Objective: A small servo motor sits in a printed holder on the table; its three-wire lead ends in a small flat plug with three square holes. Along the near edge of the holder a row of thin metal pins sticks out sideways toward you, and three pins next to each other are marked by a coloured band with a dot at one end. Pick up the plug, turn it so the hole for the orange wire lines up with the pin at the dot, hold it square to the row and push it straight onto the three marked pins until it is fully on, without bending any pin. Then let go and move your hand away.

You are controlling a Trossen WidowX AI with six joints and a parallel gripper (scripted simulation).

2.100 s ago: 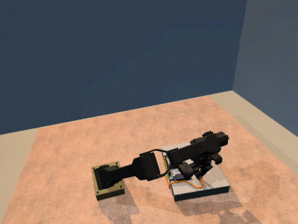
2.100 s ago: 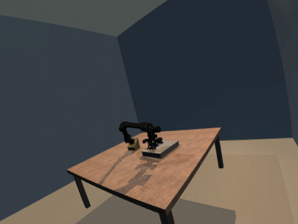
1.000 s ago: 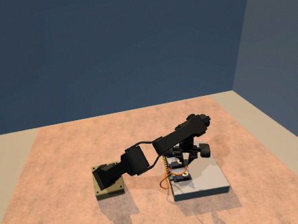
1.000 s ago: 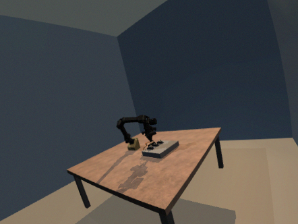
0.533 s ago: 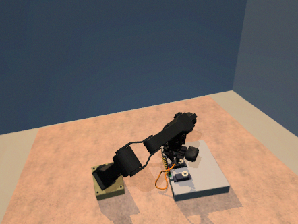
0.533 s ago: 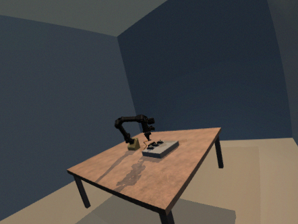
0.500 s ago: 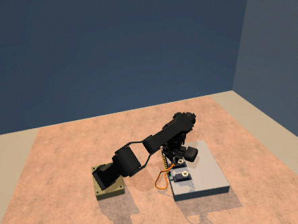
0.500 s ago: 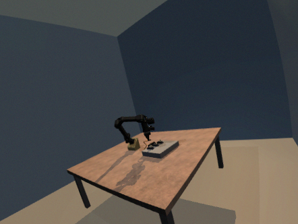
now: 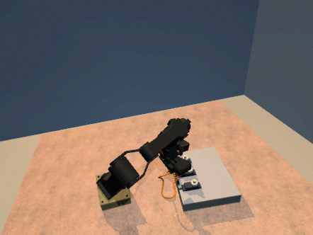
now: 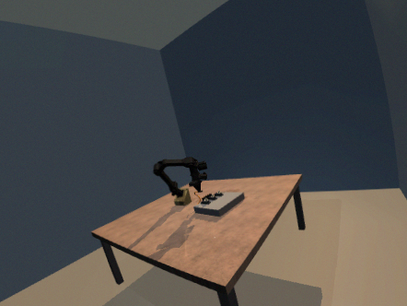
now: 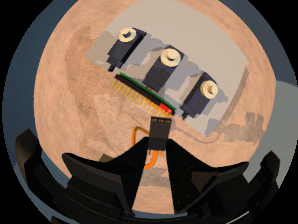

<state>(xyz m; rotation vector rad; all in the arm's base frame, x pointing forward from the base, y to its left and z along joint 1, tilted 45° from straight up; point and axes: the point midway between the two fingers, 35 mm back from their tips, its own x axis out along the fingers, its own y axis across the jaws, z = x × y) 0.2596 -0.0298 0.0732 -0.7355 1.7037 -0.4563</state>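
Now: gripper tip 30 mm short of the red marked band and 50 mm above it. The rest, counted from my gripper tip: holder (190 mm ahead, 10 mm to the right, 100 mm below).
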